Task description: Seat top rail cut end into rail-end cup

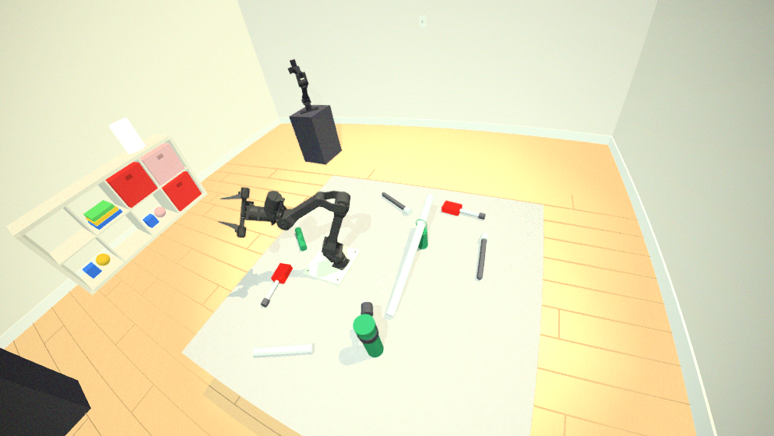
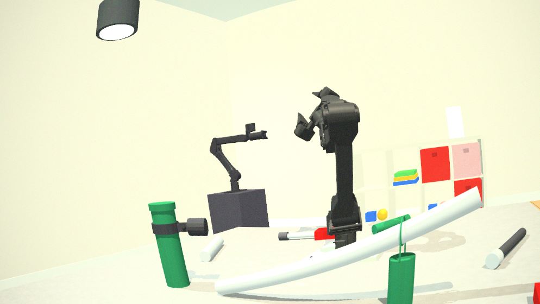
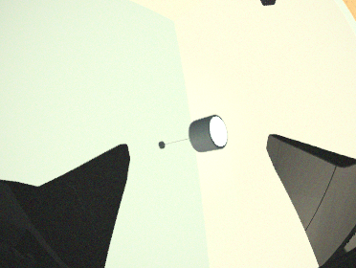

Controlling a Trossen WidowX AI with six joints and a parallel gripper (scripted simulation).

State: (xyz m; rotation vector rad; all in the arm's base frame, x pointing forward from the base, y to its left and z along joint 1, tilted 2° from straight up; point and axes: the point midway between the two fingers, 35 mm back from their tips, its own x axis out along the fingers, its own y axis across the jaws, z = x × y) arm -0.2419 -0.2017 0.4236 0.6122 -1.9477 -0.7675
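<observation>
My gripper tip is now 57 cm short of the rail-end cup and 30 cm above it. From my gripper tip the other things lie so: small green post 57 cm ahead, 47 cm to the left, 34 cm below; then small green cylinder 2 cm behind, 27 cm to the left, 43 cm below; then short white tube 30 cm ahead, 22 cm to the right, 43 cm below.
</observation>
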